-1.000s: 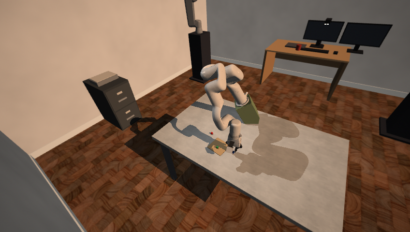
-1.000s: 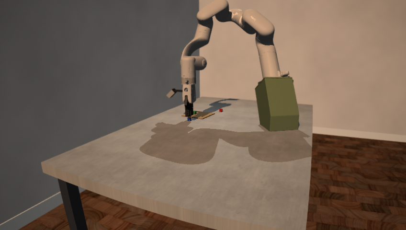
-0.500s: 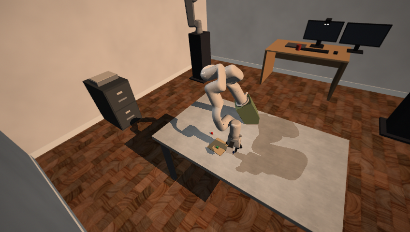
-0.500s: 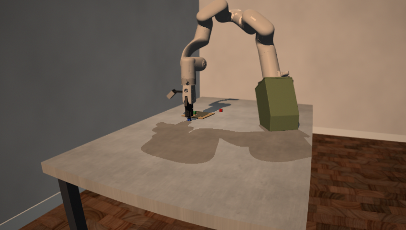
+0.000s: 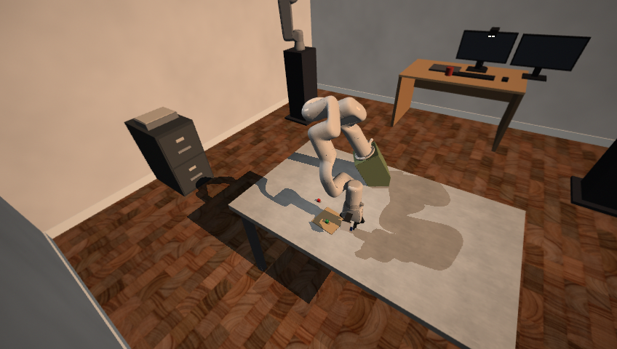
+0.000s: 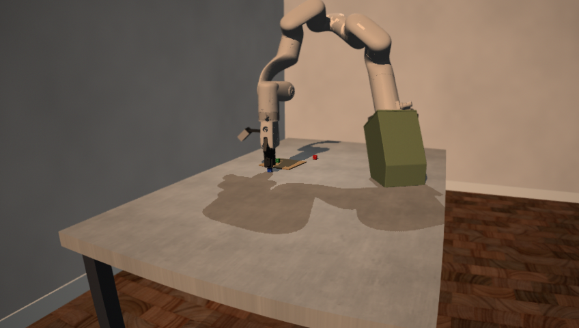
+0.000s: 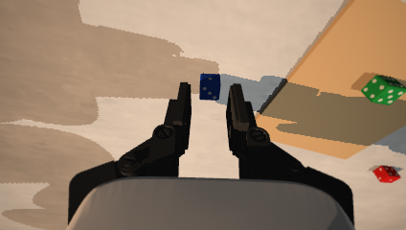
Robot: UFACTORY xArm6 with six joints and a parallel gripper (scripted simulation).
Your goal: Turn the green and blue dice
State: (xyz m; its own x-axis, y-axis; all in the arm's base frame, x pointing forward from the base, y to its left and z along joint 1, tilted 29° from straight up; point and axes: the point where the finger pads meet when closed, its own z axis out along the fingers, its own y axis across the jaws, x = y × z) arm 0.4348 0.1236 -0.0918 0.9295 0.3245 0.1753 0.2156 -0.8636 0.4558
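Now: the blue die 30 mm below my hand. From my hand the other things lie so: tan mat: 130 mm to the right, 40 mm below, 10 mm ahead; then green die: 130 mm to the right, 40 mm ahead, 30 mm below; then red die: 260 mm to the right, 70 mm behind, 30 mm below.
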